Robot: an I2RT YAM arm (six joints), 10 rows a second.
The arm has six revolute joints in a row. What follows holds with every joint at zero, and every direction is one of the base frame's. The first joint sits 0.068 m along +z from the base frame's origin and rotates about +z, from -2.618 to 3.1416 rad. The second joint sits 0.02 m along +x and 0.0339 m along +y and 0.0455 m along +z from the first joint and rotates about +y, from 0 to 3.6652 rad. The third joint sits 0.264 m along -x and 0.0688 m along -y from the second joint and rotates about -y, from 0 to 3.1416 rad. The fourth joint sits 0.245 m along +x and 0.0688 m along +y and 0.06 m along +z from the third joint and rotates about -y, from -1.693 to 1.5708 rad. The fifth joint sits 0.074 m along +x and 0.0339 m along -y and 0.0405 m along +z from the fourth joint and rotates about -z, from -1.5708 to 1.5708 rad. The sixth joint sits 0.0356 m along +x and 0.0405 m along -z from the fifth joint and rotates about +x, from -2.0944 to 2.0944 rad. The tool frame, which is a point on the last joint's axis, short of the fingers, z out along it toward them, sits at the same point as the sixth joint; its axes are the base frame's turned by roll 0, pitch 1.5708 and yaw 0 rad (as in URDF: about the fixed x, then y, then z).
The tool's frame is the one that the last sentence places.
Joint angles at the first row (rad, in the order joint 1, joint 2, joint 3, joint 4, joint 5, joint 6):
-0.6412, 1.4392, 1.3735, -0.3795, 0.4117, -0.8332
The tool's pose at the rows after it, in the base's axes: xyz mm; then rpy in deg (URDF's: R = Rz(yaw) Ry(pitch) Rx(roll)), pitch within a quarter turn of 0, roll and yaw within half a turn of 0:
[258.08, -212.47, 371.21, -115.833, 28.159, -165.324]
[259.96, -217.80, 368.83, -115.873, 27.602, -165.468]
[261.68, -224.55, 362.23, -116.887, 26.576, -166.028]
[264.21, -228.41, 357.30, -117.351, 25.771, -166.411]
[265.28, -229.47, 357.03, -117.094, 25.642, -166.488]
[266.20, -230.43, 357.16, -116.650, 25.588, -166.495]
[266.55, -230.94, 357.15, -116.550, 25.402, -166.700]
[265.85, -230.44, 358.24, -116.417, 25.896, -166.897]
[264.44, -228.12, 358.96, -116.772, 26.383, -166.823]
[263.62, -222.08, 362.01, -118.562, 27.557, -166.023]
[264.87, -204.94, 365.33, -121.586, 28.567, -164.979]
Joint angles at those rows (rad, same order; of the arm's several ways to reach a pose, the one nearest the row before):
-0.6466, 1.4496, 1.3698, -0.3519, 0.4073, -0.8538
-0.6561, 1.4668, 1.3764, -0.3436, 0.4037, -0.8643
-0.6694, 1.4887, 1.3775, -0.3424, 0.3951, -0.8741
-0.6734, 1.5058, 1.3781, -0.3375, 0.3973, -0.8810
-0.6734, 1.5110, 1.3806, -0.3321, 0.4022, -0.8836
-0.6734, 1.5149, 1.3823, -0.3237, 0.4075, -0.8868
-0.6734, 1.5174, 1.3846, -0.3237, 0.4129, -0.8882
-0.6734, 1.5138, 1.3840, -0.3227, 0.4145, -0.8807
-0.6713, 1.5047, 1.3795, -0.3300, 0.4084, -0.8717
-0.6621, 1.4919, 1.3875, -0.3689, 0.3765, -0.8486
-0.6217, 1.4659, 1.3928, -0.4395, 0.3539, -0.8095

